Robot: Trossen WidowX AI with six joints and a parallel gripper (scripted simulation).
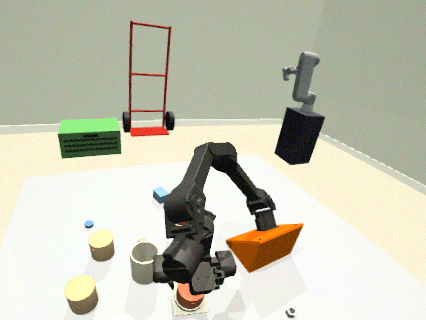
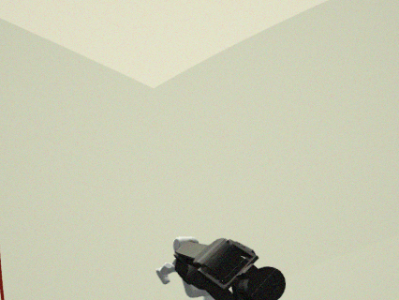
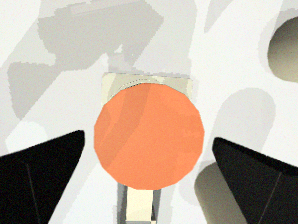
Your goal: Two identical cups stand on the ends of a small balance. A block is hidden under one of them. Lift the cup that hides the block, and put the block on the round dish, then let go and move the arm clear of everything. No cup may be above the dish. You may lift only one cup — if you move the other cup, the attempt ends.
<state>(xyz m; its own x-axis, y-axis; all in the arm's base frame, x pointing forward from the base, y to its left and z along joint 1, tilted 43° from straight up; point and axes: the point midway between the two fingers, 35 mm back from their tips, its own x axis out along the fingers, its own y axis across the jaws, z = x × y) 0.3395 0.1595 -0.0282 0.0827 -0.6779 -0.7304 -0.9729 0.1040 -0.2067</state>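
My gripper tip is now 40 mm above the white block. From my gripper tip the other things lie so: beige mug (90 mm ahead, 130 mm to the right, 40 mm below); orange cup (20 mm to the left, 20 mm below); hex nut (250 mm behind, 130 mm to the left, 80 mm below).
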